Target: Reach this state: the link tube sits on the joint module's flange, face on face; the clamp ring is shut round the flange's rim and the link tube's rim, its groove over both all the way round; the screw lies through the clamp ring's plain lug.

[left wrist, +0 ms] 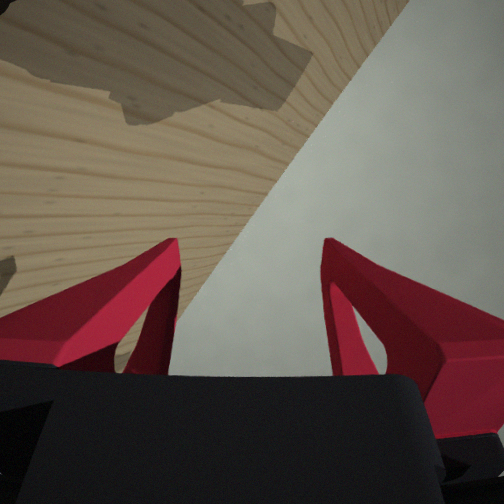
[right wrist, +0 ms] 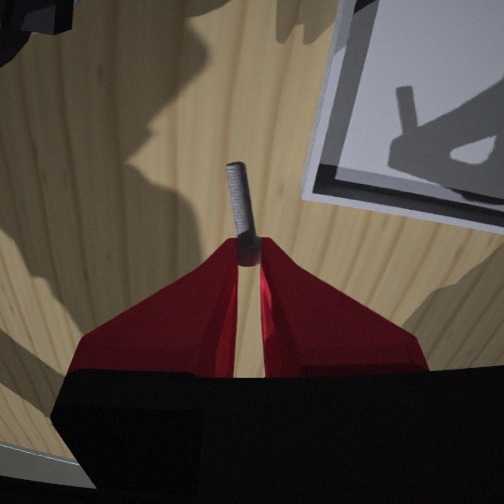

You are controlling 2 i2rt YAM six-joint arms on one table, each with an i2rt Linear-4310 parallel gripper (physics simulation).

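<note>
In the right wrist view my right gripper (right wrist: 249, 244) is shut on the screw (right wrist: 242, 210). It grips the dark head, and the grey threaded shank points away from the fingers, above the wooden table. In the left wrist view my left gripper (left wrist: 250, 245) is open and empty. Its red fingers hang over the edge between the wooden table and a pale grey surface (left wrist: 400, 200). The joint module, the link tube and the clamp ring are not in either view.
A white tray (right wrist: 425, 110) with a raised rim lies at the upper right of the right wrist view, with the gripper's shadow on it. A dark object (right wrist: 30, 20) shows at the top left corner. Arm shadows fall on the wood.
</note>
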